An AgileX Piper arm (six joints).
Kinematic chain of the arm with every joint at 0, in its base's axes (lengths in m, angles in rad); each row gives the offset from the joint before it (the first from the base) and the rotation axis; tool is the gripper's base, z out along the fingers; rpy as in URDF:
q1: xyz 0 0 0.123 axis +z
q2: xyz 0 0 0 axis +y
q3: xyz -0.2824 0 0.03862 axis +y
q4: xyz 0.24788 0 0.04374 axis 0.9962 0 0.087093
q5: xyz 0 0 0 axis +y
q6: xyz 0.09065 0 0.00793 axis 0.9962 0 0.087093
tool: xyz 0 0 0 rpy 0 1.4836 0
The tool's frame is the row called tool.
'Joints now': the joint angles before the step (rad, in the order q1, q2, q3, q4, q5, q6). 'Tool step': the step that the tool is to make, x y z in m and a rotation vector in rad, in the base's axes. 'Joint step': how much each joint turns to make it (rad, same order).
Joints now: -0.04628 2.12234 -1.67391 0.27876 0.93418 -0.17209
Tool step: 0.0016 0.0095 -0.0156 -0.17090 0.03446 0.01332
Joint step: 0.05653 0.02972 0.00037 -0.22038 -0.01595 0.12732
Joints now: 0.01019 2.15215 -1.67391 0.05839 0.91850 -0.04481
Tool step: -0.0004 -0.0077 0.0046 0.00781 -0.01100 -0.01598
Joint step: -0.01874 -0.01014 0.00011 0.01043 -0.00063 -0.00698
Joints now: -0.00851 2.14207 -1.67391 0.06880 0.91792 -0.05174
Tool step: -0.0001 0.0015 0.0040 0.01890 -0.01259 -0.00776
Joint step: 0.00008 -0.00847 0.00011 0.02058 -0.00407 -0.00003
